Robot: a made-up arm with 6 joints.
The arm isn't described. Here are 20 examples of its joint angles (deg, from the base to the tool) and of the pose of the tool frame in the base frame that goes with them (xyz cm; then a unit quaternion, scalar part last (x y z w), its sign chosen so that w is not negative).
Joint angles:
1: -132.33 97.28 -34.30 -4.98 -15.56 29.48
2: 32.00 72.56 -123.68 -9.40 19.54 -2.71
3: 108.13 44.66 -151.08 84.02 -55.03 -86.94
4: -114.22 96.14 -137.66 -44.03 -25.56 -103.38
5: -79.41 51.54 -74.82 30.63 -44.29 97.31
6: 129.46 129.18 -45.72 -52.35 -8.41 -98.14
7: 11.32 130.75 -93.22 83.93 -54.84 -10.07
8: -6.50 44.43 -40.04 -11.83 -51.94 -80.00
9: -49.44 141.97 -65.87 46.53 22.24 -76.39
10: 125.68 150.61 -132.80 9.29 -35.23 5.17
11: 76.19 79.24 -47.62 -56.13 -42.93 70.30
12: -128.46 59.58 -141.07 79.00 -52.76 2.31
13: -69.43 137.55 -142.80 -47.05 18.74 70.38
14: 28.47 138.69 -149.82 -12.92 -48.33 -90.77
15: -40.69 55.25 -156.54 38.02 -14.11 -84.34
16: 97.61 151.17 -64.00 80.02 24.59 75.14
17: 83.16 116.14 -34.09 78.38 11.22 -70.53
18: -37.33 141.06 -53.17 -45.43 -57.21 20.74
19: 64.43 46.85 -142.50 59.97 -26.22 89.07
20: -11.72 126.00 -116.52 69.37 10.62 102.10
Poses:
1: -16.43 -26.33 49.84 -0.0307 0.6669 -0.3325 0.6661
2: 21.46 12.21 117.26 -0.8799 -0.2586 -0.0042 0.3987
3: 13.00 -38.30 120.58 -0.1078 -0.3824 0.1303 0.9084
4: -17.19 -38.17 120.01 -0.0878 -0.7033 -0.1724 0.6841
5: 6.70 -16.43 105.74 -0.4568 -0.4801 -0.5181 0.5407
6: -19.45 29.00 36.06 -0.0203 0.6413 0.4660 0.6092
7: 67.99 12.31 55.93 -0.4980 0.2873 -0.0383 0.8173
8: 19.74 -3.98 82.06 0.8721 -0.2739 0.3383 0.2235
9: 34.14 -29.22 30.92 -0.4701 0.3331 0.6795 0.4543
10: -49.15 61.73 54.49 -0.3592 -0.7476 0.5068 0.2349
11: 6.26 32.65 68.98 -0.4578 -0.6142 0.6176 0.1780
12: 10.94 8.41 129.74 0.5860 0.1672 0.7851 0.1104
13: 25.55 -74.25 73.86 -0.5334 0.5278 -0.2411 0.6154
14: 67.32 33.85 85.78 0.8518 -0.0954 0.4962 0.1382
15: -16.17 16.97 127.82 0.5709 -0.2628 0.7764 0.0477
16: -14.78 42.82 25.51 -0.1262 0.6591 0.5804 0.4612
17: -4.76 29.14 43.15 0.5556 0.1038 -0.8019 0.1934
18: 34.80 -23.26 29.70 -0.7363 0.1427 0.4166 0.5137
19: -16.30 -29.76 123.16 0.6024 -0.7108 0.2594 0.2542
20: 71.85 -9.25 77.56 0.3950 -0.1363 0.0418 0.9075
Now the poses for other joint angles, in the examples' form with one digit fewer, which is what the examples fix.
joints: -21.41 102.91 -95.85 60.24 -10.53 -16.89
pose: 57.7 -16.3 84.5 -0.631 0.142 -0.008 0.763
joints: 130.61 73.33 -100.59 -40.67 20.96 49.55
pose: -19.1 25.0 103.9 -0.406 -0.718 0.524 0.211
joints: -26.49 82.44 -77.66 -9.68 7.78 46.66
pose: 40.5 -18.4 82.6 -0.635 0.208 0.080 0.740
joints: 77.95 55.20 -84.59 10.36 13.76 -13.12
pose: 1.4 20.0 100.8 -0.690 -0.584 0.301 0.303
